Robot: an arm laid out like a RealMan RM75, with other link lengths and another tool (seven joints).
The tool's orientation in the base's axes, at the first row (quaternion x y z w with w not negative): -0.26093 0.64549 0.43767 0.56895
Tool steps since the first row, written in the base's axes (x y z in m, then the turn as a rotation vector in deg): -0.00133 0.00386 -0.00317 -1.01 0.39 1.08; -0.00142 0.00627 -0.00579 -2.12 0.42 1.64; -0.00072 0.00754 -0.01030 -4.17 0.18 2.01; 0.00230 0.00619 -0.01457 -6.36 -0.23 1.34; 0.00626 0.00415 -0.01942 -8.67 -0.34 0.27; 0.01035 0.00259 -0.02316 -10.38 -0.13 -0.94; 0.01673 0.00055 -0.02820 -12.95 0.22 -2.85; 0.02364 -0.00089 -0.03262 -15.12 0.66 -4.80; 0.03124 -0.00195 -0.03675 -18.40 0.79 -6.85; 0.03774 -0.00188 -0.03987 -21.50 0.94 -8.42; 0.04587 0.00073 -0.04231 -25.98 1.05 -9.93
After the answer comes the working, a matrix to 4 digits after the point.
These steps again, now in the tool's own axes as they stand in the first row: 0.00396 0.00212 0.00256 -0.76 1.32 -0.14; 0.00689 0.00265 0.00451 -1.05 2.41 -0.66; 0.01129 0.00146 0.00582 -1.00 4.11 -1.89; 0.01453 -0.00285 0.00605 0.05 5.56 -3.38; 0.01801 -0.00844 0.00615 1.56 7.15 -4.67; 0.02048 -0.01361 0.00676 3.13 8.35 -5.39; 0.02362 -0.02126 0.00808 5.58 10.15 -6.45; 0.02615 -0.02891 0.01020 8.00 11.65 -7.23; 0.02831 -0.03687 0.01301 10.71 13.90 -8.84; 0.02992 -0.04310 0.01626 12.91 16.14 -10.33; 0.03093 -0.04929 0.02255 15.35 19.53 -12.55
The tool's axes in the first row as the columns of a matrix, in the base's axes (rounded; the answer above uses it unrounded):
-0.2164 -0.8349 0.5061
0.1612 0.4807 0.8619
-0.9629 0.2681 0.0305

